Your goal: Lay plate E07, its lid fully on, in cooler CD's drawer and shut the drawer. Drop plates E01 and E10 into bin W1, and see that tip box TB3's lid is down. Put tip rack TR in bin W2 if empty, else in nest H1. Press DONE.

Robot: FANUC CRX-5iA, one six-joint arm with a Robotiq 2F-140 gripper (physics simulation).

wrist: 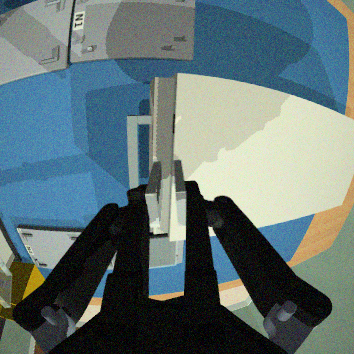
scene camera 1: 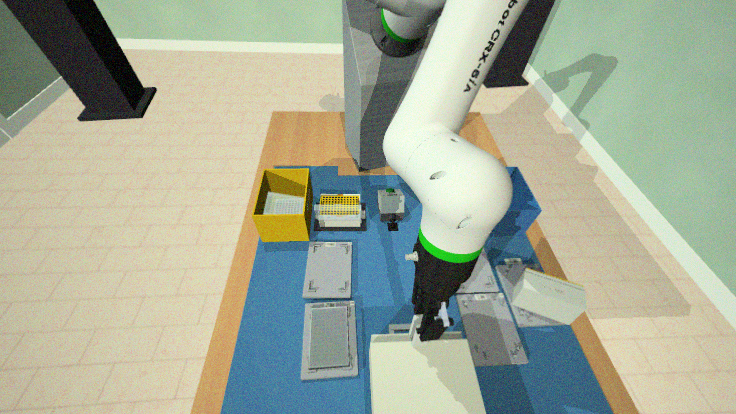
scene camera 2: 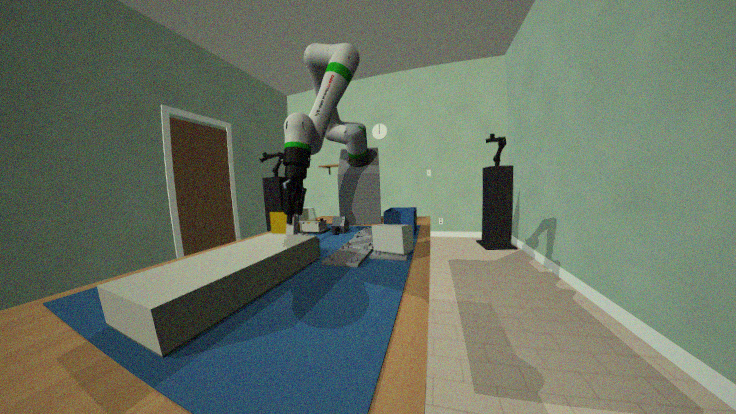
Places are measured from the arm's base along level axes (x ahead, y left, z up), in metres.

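Pixels of known places: gripper, fingertip midpoint: (wrist: 167, 173) (scene camera 1: 417, 338) (scene camera 2: 291, 234); arm's base, link origin: (scene camera 1: 395, 29) (scene camera 2: 358, 159).
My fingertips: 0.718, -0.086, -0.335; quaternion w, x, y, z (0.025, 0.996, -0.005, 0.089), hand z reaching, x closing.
Observation:
For each thing: its top centre in the pictures, then the offset to it from my fingertips, as dx, dy, dz. "spot": a spot on its surface instead.
- lidded plate, top centre: (wrist: 143, 255) (scene camera 1: 328, 334) -0.055, -0.183, -0.054
- white plate, top centre: (scene camera 1: 286, 201) -0.443, -0.272, -0.022
- yellow bin, top centre: (scene camera 1: 282, 190) (wrist: 6, 311) (scene camera 2: 289, 210) -0.431, -0.272, +0.037
- box with a yellow grid top, surface spot: (scene camera 1: 339, 204) spot: -0.331, -0.124, +0.069
- blue bin, top centre: (scene camera 1: 506, 187) (scene camera 2: 401, 209) -0.355, +0.366, +0.037
- white box, top centre: (scene camera 1: 557, 285) (scene camera 2: 392, 223) -0.054, +0.343, +0.027
- Nest N1, top centre: (wrist: 133, 12) (scene camera 1: 491, 325) (scene camera 2: 348, 251) -0.018, +0.198, -0.061
- nest, top centre: (wrist: 56, 254) (scene camera 1: 328, 266) -0.234, -0.169, -0.065
- grey device, top centre: (scene camera 1: 391, 192) (scene camera 2: 340, 216) -0.416, +0.040, +0.001
The gripper (scene camera 1: 421, 334) (scene camera 2: 291, 232) (wrist: 166, 175) is nearly shut, with a narrow gap and nothing gripped. Its tips are at the drawer-front edge of the long cream cooler (scene camera 1: 422, 381) (scene camera 2: 205, 270) (wrist: 260, 155). The drawer front (wrist: 162, 115) lies along the cooler's edge, its handle (wrist: 132, 150) sticking out; whether it is fully shut I cannot tell. A lidded plate (scene camera 1: 329, 337) (wrist: 162, 251) lies on the left front nest. A white plate (scene camera 1: 283, 204) lies in the yellow bin (scene camera 1: 283, 226) (scene camera 2: 278, 222). A box with a yellow grid top (scene camera 1: 339, 204) stands beside that bin. E07, E01 and E10 cannot be read.
The blue bin (scene camera 1: 522, 205) (scene camera 2: 401, 218) stands back right. A white box (scene camera 1: 550, 299) (scene camera 2: 392, 238) stands on the right nest. Nest N1 (scene camera 1: 491, 329) (wrist: 130, 30) lies right of the cooler; another nest (scene camera 1: 327, 270) lies left. A grey device (scene camera 1: 391, 201) stands at the back.

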